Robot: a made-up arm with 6 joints.
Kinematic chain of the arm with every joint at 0, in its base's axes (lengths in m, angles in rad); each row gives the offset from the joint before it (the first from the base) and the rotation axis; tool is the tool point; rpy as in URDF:
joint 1: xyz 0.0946 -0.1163 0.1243 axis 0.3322 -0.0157 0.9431
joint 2: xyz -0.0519 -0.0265 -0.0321 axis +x
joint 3: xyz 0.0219 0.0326 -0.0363 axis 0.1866 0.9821 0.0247
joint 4: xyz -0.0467 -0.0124 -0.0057 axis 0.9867 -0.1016 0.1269
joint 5: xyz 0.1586 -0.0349 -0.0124 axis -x
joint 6: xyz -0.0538 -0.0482 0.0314 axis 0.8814 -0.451 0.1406
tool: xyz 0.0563 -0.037 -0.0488 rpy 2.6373 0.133 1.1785
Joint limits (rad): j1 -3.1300..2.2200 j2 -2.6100..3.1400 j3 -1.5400..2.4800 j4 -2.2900..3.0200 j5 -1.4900..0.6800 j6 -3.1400..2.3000
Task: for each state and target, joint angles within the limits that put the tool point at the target. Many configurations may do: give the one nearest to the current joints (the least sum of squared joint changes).
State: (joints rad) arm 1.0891 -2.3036 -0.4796 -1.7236 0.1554 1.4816
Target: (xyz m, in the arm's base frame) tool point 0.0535 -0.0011 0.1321
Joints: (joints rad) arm 2.1201 -2.2609 0.0459 -1.8273 0.0552 1.6286
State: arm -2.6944 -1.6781 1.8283 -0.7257 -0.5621 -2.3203
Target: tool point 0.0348 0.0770 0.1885
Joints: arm -2.9646 -1.3853 1.7756 -0.7388 -0.3415 -2.4222
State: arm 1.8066 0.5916 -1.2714 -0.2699 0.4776 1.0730
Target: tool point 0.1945 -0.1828 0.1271
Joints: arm 1.5722 0.5486 -1.5048 -0.3290 0.5648 1.1508
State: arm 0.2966 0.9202 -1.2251 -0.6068 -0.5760 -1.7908
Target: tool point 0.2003 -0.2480 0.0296
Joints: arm 0.7287 0.4824 -1.0933 -0.3537 -0.7946 -1.7630
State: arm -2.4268 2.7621 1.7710 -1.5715 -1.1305 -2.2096
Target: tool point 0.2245 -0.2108 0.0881
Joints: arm -2.1134 2.6031 1.6544 -1.3454 -1.4648 -2.0208
